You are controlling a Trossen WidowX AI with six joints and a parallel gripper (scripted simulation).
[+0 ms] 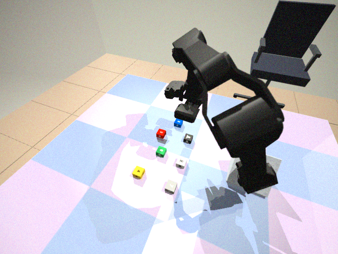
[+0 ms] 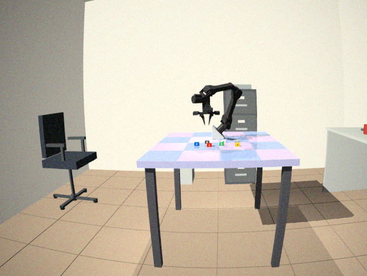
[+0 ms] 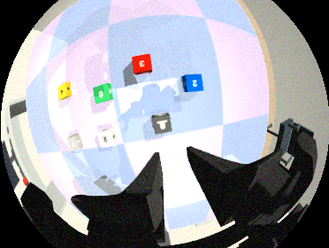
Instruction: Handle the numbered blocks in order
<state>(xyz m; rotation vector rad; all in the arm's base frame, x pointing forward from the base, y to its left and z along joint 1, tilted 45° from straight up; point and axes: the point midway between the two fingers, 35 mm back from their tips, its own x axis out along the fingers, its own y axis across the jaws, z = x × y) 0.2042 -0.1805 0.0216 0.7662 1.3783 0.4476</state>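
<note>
The black block lies 12 cm below my gripper tip and 1 cm behind it. The rest, counted from my gripper tip: red block (12 cm below, 11 cm ahead); then white block (12 cm to the left, 12 cm below); then blue block (12 cm below, 8 cm to the right, 5 cm ahead).
</note>
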